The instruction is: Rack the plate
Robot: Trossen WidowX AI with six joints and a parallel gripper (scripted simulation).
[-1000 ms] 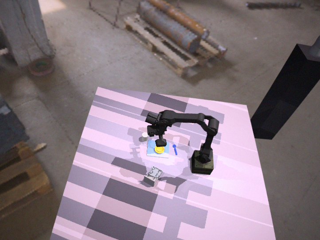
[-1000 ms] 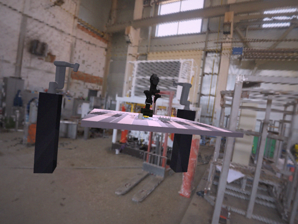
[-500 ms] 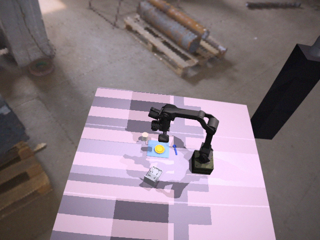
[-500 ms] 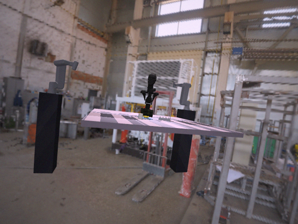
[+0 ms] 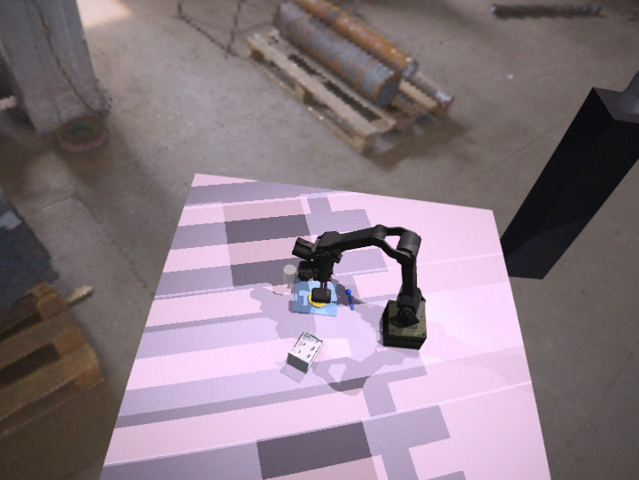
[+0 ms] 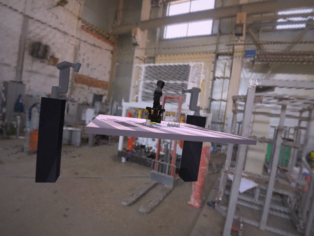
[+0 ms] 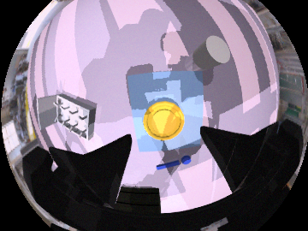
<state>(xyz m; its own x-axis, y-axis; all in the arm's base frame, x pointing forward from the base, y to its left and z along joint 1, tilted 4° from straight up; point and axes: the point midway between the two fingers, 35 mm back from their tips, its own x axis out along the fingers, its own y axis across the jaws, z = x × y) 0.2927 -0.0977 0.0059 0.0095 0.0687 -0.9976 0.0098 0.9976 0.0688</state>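
Right now the yellow plate is 5 cm below my gripper tip. Round my gripper tip: white cup (10 cm ahead, 9 cm to the right, 4 cm below); then grey dish rack (20 cm to the left, 4 cm below, 3 cm ahead); then blue spoon (11 cm behind, 6 cm below, 2 cm to the right).
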